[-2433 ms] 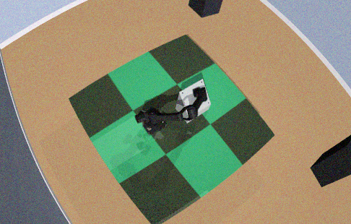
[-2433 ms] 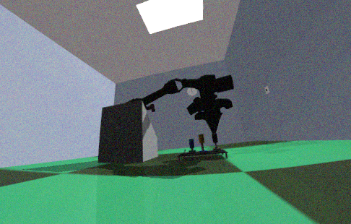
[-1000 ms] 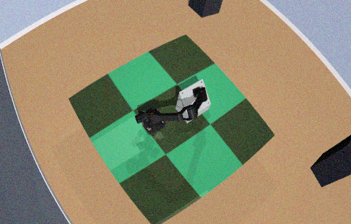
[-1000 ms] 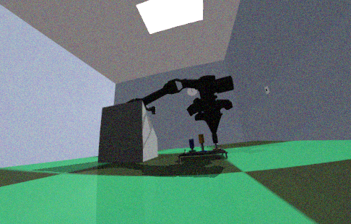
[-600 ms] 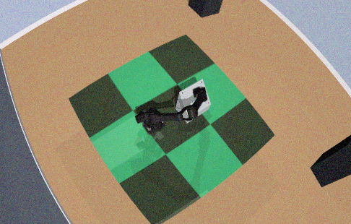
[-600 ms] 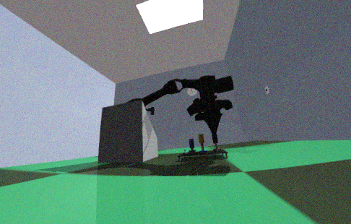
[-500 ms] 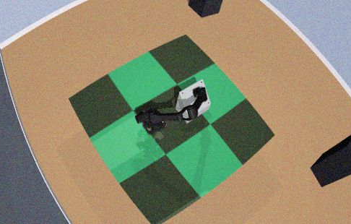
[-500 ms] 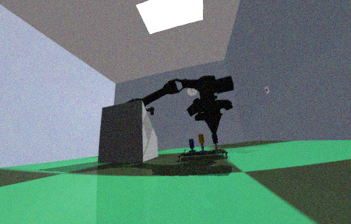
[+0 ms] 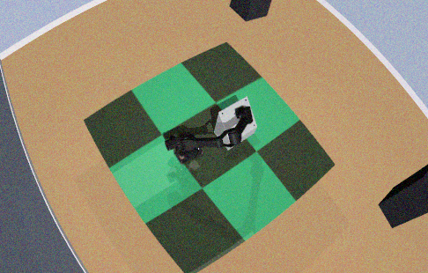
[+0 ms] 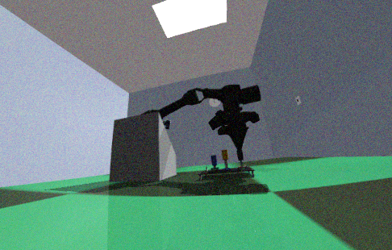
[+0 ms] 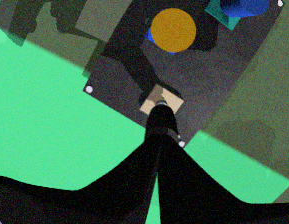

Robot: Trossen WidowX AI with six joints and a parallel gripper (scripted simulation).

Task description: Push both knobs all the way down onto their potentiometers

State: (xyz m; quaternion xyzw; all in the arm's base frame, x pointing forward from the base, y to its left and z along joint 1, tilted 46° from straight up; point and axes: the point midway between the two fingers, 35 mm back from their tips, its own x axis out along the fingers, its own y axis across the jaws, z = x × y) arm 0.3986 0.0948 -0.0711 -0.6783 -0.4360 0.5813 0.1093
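My gripper tip is now 9 cm past the blue knob and 3 cm above it. From my gripper tip the other things lie so: black knob: 2 cm below.
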